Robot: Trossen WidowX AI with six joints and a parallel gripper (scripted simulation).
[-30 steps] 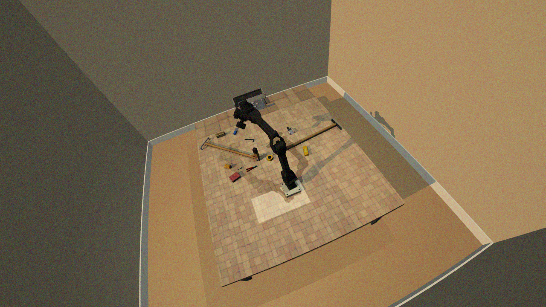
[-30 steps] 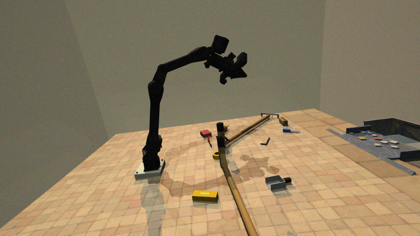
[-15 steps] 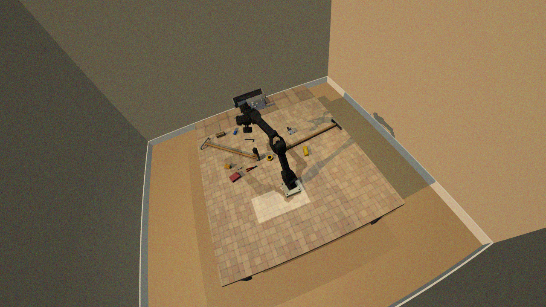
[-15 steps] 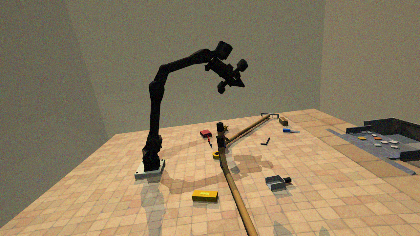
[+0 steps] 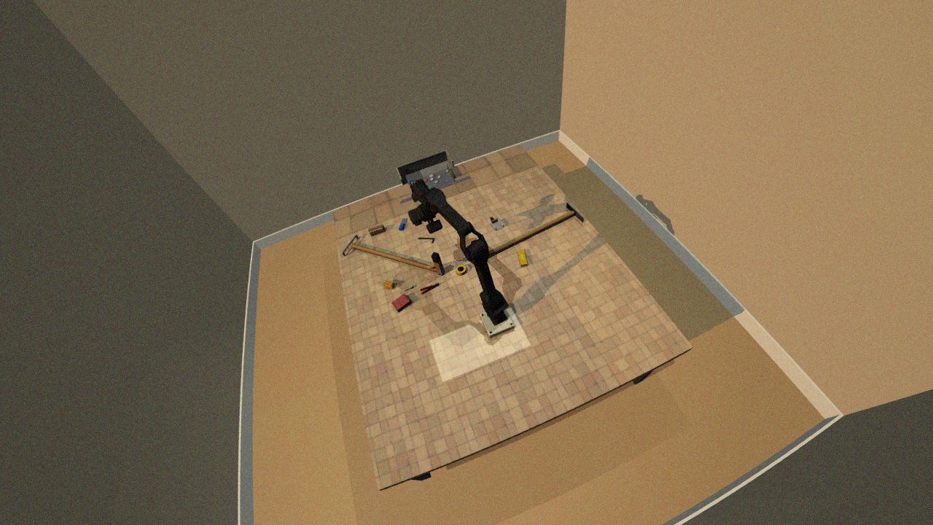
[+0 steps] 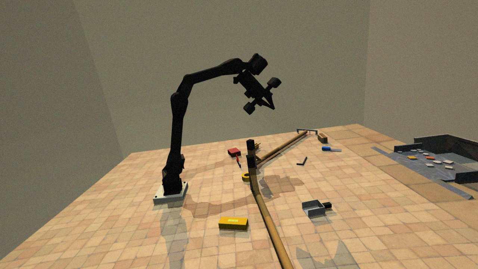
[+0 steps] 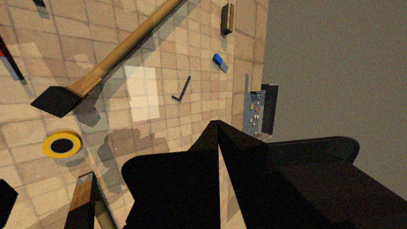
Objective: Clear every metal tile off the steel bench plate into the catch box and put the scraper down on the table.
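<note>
The yellow tape roll lies 270 mm below my gripper tip, 160 mm behind it and 60 mm to the right of it. Round my gripper tip: red screwdriver: 270 mm below, 180 mm behind, 110 mm to the left; hex key: 280 mm below, 120 mm ahead; red block: 270 mm below, 260 mm to the left, 180 mm behind.
</note>
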